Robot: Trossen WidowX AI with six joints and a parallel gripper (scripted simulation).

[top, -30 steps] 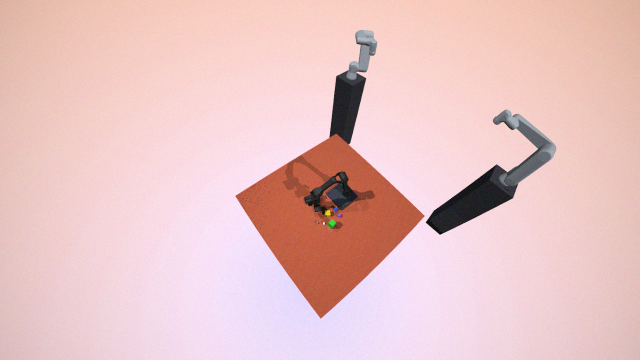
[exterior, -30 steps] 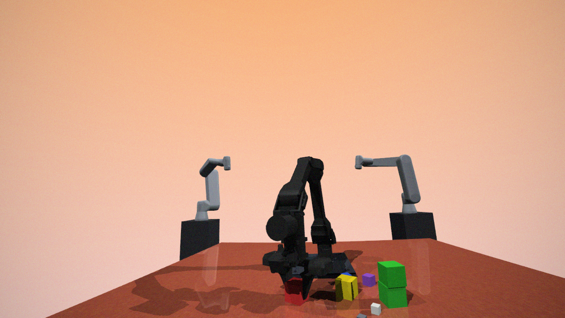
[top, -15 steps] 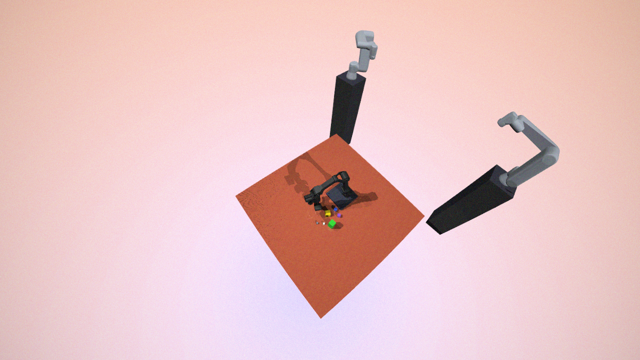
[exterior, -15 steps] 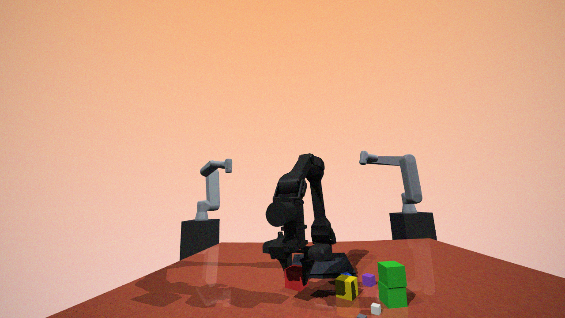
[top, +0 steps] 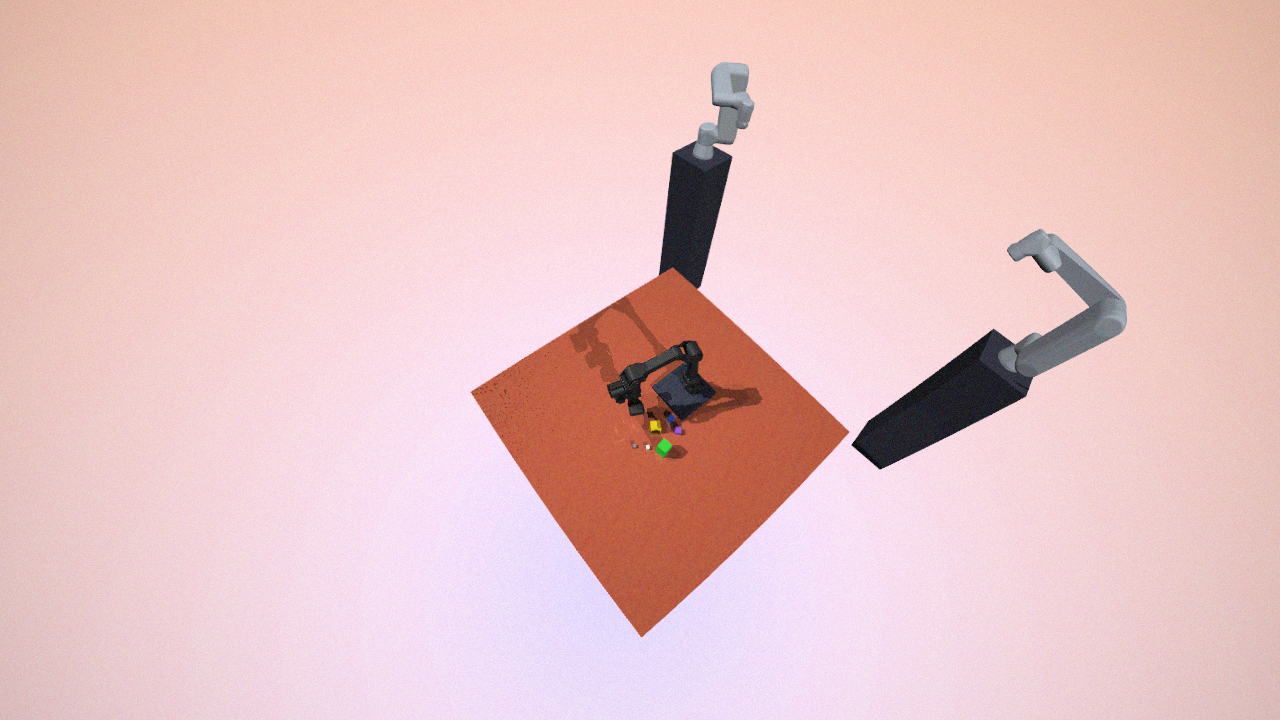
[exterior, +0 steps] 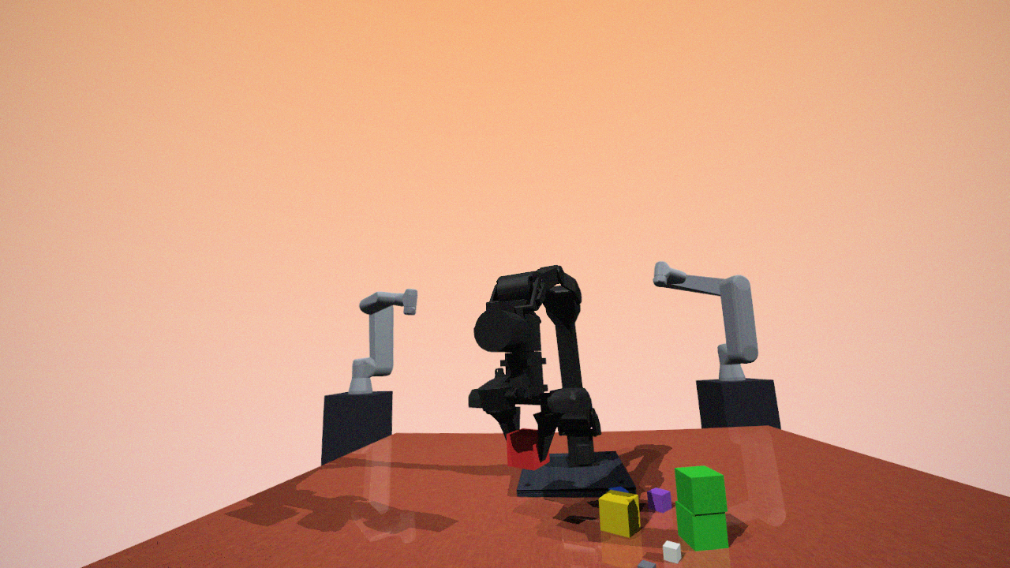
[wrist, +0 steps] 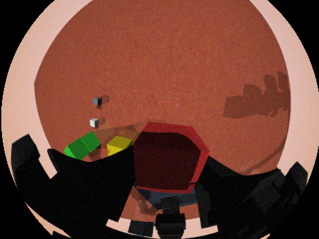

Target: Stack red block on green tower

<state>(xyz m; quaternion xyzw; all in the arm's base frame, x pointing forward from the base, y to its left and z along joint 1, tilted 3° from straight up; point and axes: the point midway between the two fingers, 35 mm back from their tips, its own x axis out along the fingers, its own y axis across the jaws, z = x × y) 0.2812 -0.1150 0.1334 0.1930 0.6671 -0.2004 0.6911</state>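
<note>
Now: gripper tip 13 cm to the right of the yellow block, 8 cm above it and 2 cm past it. Also, from my gripper tip: purple block: 21 cm to the left, 9 cm below, 8 cm behind; then blue block: 15 cm to the left, 10 cm behind, 9 cm below; then red block: 1 cm above.
</note>
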